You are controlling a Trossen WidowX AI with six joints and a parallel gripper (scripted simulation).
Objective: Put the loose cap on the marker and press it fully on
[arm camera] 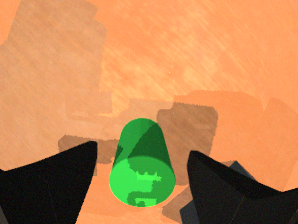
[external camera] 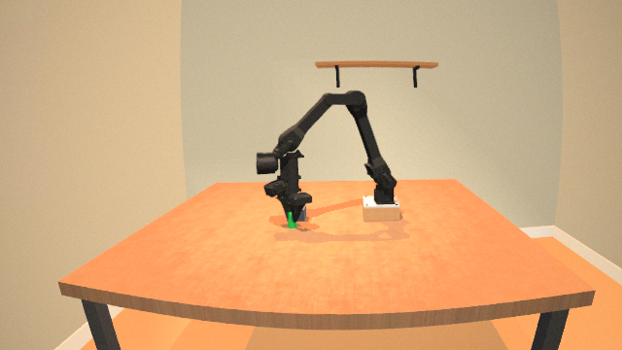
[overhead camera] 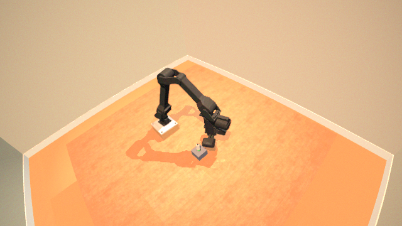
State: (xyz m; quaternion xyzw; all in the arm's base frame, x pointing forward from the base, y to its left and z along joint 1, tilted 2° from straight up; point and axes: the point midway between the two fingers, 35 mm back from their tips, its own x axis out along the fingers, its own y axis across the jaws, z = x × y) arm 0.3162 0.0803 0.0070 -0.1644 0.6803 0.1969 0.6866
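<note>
Now: the green cap right at my gripper tip. The rest, counted from my gripper tip: holder block 1 cm behind, 10 cm to the right.
</note>
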